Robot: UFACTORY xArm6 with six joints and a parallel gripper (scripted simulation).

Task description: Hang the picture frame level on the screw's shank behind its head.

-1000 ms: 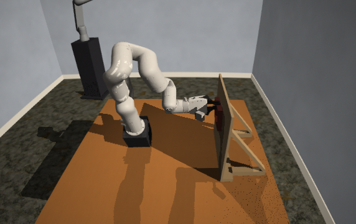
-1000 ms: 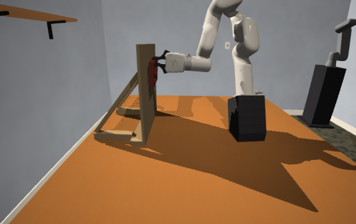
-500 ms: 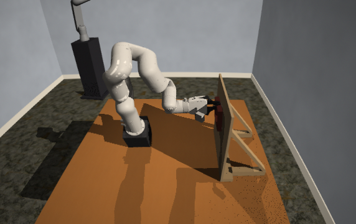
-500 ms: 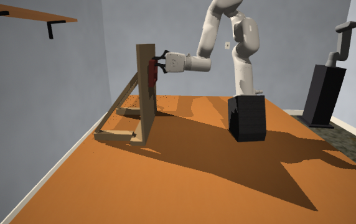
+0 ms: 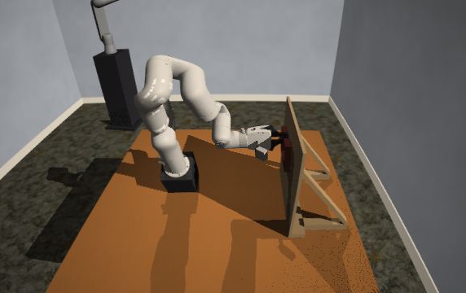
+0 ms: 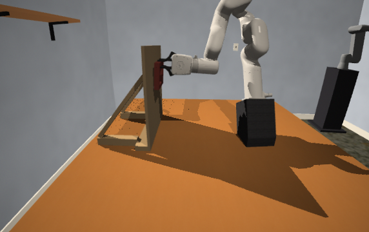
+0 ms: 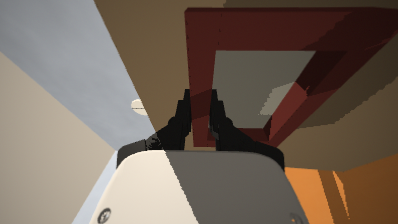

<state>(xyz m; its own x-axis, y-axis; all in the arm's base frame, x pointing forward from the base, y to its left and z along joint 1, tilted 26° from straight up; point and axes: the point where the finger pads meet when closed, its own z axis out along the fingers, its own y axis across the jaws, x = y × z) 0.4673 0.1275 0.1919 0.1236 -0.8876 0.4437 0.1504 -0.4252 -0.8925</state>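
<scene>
The dark red picture frame is 5 cm below my hand and 2 cm ahead of it. Also, from my hand: upright wooden board 14 cm below, 4 cm ahead, 1 cm to the left.
</scene>
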